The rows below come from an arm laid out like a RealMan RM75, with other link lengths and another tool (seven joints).
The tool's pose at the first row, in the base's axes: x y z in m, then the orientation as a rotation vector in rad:
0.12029 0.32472 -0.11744 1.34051 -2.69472 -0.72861
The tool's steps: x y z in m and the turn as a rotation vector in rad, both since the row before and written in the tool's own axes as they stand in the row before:
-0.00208 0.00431 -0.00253 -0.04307 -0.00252 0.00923
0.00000 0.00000 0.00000 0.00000 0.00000 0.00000
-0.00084 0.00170 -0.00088 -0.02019 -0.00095 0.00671
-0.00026 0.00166 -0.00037 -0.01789 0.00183 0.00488
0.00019 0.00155 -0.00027 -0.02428 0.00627 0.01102
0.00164 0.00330 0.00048 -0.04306 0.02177 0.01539
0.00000 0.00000 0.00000 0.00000 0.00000 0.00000
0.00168 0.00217 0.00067 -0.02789 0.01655 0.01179
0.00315 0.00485 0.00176 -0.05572 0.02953 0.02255
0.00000 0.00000 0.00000 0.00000 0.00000 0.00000
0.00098 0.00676 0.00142 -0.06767 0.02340 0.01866
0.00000 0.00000 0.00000 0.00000 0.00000 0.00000
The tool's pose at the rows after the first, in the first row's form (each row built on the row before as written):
0.11900 0.32754 -0.11300 1.31770 -2.66919 -0.78329
0.11900 0.32754 -0.11300 1.31770 -2.66919 -0.78329
0.11854 0.32867 -0.11130 1.30348 -2.65778 -0.80811
0.11762 0.32954 -0.11013 1.29252 -2.64500 -0.82772
0.11648 0.33005 -0.10915 1.27161 -2.62644 -0.85015
0.11298 0.33066 -0.10806 1.24146 -2.58327 -0.88044
0.11298 0.33066 -0.10806 1.24146 -2.58327 -0.88044
0.11020 0.33075 -0.10759 1.21974 -2.55396 -0.89700
0.10431 0.33151 -0.10647 1.17741 -2.49733 -0.93175
0.10431 0.33151 -0.10647 1.17741 -2.49733 -0.93175
0.09890 0.33462 -0.10335 1.13572 -2.43428 -0.98379
0.09890 0.33462 -0.10335 1.13572 -2.43428 -0.98379

